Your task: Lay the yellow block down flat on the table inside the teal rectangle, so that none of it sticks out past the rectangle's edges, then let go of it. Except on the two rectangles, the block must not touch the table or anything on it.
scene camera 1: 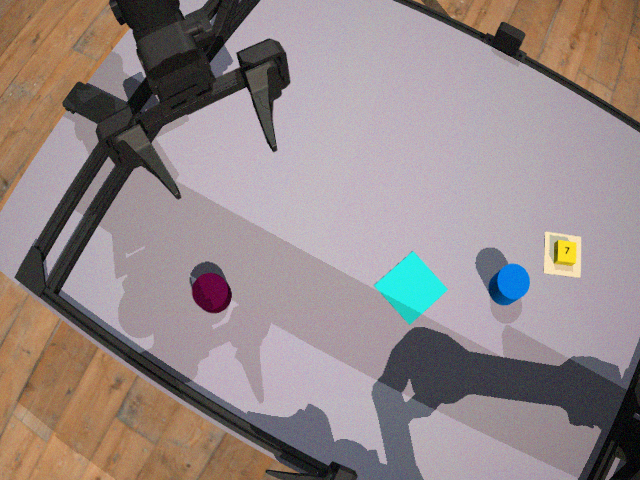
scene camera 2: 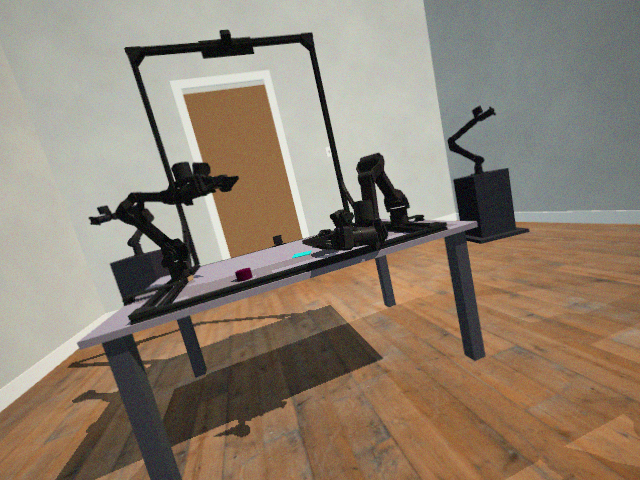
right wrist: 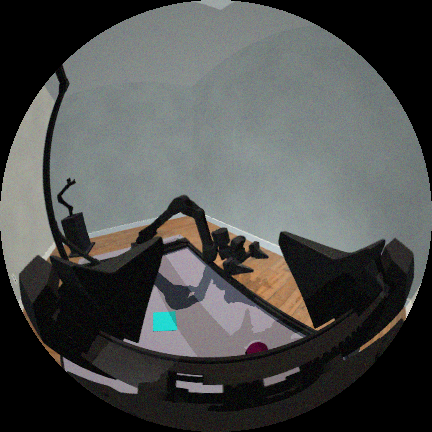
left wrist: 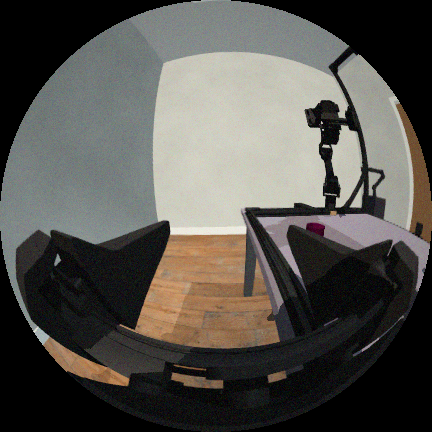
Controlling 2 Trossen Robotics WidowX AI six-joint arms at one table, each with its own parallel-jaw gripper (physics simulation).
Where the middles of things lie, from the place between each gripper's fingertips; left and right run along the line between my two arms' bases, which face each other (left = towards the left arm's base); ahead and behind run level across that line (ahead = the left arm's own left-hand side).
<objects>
Now: the maroon cylinder (scene camera 1: 210,291) 330 mm below my right hand, 80 mm ahead of it and 30 mm to the right of it. From my right hand the other things lie so: pale rectangle (scene camera 1: 550,238): 340 mm below, 330 mm to the left, 300 mm behind; then blue cylinder (scene camera 1: 512,282): 320 mm below, 280 mm to the left, 190 mm behind; then teal rectangle (scene camera 1: 411,287): 340 mm below, 170 mm to the left, 110 mm behind.
My left gripper is now 17 cm past the maroon cylinder, 23 cm to the left of it and 8 cm above it. Round my left hand: pale rectangle 55 cm behind, 13 cm to the left, 10 cm below; blue cylinder 44 cm behind, 8 cm to the left, 7 cm below; teal rectangle 36 cm behind, 3 cm to the right, 10 cm below.
</objects>
